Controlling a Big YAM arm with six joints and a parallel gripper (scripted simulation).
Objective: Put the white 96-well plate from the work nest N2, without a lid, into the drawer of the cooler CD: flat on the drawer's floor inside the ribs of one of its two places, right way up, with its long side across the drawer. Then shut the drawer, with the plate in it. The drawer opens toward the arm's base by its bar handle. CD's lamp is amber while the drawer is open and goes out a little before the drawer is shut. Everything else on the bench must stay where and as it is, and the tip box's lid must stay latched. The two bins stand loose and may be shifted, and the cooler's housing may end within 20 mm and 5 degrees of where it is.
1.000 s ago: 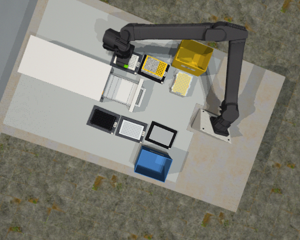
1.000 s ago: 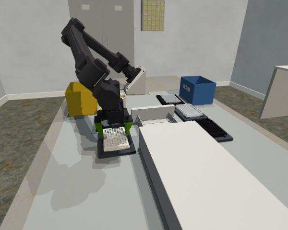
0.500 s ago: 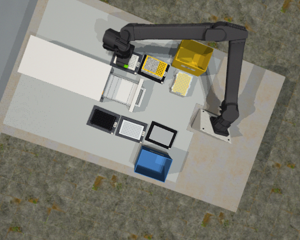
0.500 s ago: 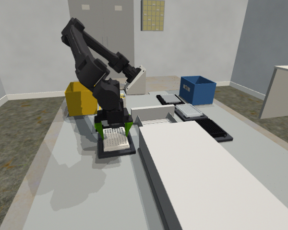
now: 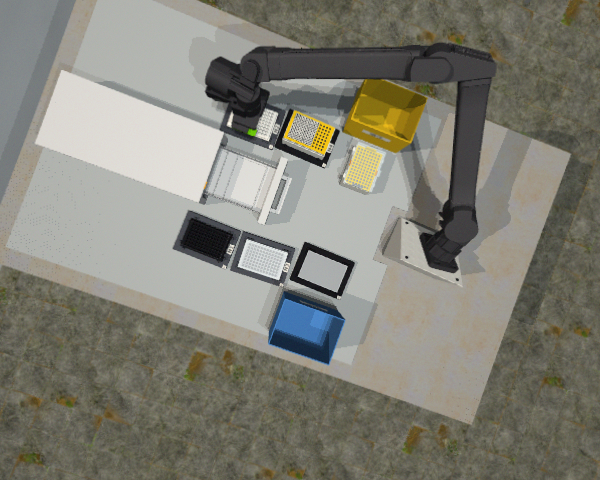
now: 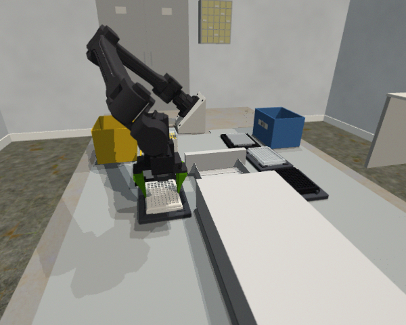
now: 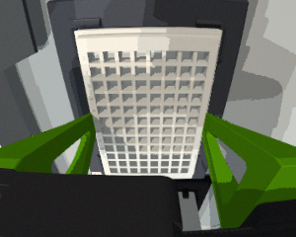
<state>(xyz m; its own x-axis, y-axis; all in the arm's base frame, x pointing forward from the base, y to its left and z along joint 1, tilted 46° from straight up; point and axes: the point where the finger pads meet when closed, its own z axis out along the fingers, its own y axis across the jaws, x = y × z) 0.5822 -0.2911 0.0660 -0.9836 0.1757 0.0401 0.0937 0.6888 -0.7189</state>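
My hand is 1 cm short of the cooler's drawer and 18 cm to the right of it. From my hand the other things lie so: white 96-well plate: 1 cm below; then cooler CD: 14 cm ahead, 17 cm to the left; then tip box: 18 cm behind, 3 cm above.
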